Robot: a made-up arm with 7 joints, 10 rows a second.
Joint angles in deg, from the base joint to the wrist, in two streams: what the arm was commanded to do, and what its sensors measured. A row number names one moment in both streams.
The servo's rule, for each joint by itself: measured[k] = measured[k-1] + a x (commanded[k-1-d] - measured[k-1]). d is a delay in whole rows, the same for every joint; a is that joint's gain. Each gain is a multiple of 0.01, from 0.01 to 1. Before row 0 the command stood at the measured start. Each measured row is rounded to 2 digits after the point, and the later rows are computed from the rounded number. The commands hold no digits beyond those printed.
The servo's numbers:
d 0
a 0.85 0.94 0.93 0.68 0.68 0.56 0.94
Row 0, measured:
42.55, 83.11, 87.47, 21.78, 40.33, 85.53, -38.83
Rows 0 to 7, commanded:
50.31, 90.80, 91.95, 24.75, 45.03, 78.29, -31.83
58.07, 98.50, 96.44, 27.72, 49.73, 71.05, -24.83
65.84, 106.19, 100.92, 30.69, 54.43, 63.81, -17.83
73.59, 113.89, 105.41, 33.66, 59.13, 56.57, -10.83
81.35, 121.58, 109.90, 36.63, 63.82, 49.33, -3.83
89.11, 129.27, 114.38, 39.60, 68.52, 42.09, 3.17
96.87, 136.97, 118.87, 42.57, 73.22, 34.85, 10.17
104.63, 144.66, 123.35, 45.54, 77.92, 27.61, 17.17
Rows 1 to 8, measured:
49.15, 90.34, 91.64, 23.80, 43.53, 81.48, -32.25
56.73, 98.01, 96.10, 26.47, 47.75, 75.64, -25.28
64.47, 105.70, 100.58, 29.34, 52.29, 69.02, -18.28
72.22, 113.40, 105.07, 32.28, 56.94, 62.05, -11.28
79.98, 121.09, 109.56, 35.24, 61.62, 54.93, -4.28
87.74, 128.78, 114.04, 38.20, 66.31, 47.74, 2.72
95.50, 136.48, 118.53, 41.17, 71.01, 40.52, 9.72
103.26, 144.17, 123.01, 44.14, 75.71, 33.29, 16.72

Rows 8 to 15, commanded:
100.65, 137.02, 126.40, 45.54, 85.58, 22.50, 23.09
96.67, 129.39, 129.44, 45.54, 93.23, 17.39, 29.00
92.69, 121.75, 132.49, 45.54, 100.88, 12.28, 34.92
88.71, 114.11, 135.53, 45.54, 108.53, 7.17, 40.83
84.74, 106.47, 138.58, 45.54, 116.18, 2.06, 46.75
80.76, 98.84, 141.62, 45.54, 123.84, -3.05, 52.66
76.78, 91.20, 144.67, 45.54, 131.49, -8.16, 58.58
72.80, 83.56, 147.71, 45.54, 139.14, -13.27, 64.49
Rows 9 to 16, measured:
101.04, 137.45, 126.16, 45.09, 82.42, 27.25, 22.71
97.33, 129.87, 129.21, 45.40, 89.77, 21.73, 28.62
93.39, 122.24, 132.26, 45.50, 97.32, 16.44, 34.54
89.41, 114.60, 135.30, 45.53, 104.94, 11.25, 40.45
85.44, 106.96, 138.35, 45.54, 112.58, 6.10, 46.37
81.46, 99.33, 141.39, 45.54, 120.24, 0.98, 52.28
77.48, 91.69, 144.44, 45.54, 127.89, -4.14, 58.20
73.50, 84.05, 147.48, 45.54, 135.54, -9.25, 64.11

